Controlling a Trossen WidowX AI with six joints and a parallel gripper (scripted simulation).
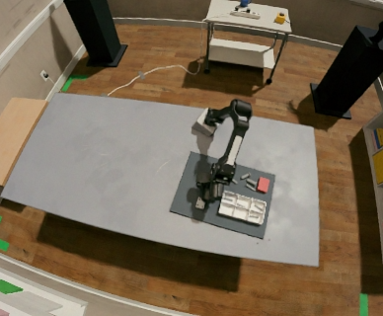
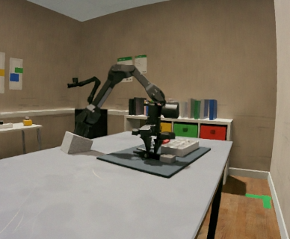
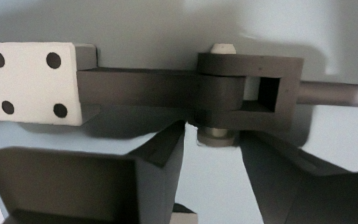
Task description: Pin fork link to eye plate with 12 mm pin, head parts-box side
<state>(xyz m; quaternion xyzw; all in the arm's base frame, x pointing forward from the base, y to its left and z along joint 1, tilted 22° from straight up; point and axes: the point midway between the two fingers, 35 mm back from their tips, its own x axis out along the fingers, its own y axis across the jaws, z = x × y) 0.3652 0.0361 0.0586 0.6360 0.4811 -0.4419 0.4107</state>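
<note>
The headed pin is 2 cm to the right of my hand and 3 cm below it. Round my hand: eye plate: 1 cm ahead, 3 cm to the right, 3 cm below; then mat: 1 cm ahead, 7 cm to the left, 5 cm below; then fork link: 3 cm behind, 2 cm to the right, 3 cm below.
</note>
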